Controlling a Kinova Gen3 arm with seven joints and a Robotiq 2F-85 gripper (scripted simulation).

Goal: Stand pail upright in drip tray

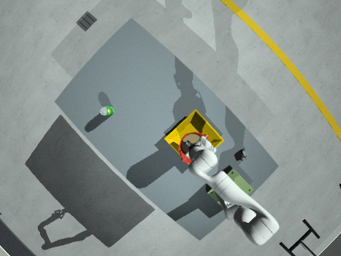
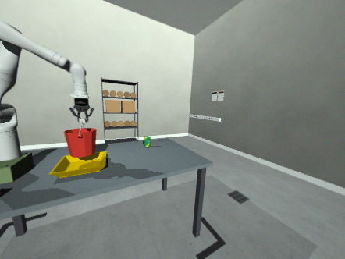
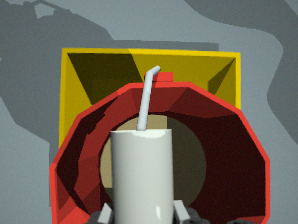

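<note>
Right now my hand is 90 mm above the red pail and 10 mm past it. Also, from my hand: yellow drip tray 310 mm below, 30 mm to the right, 10 mm behind; then white can 490 mm ahead, 300 mm to the left, 260 mm below; then bail handle 30 mm below, 10 mm behind.
</note>
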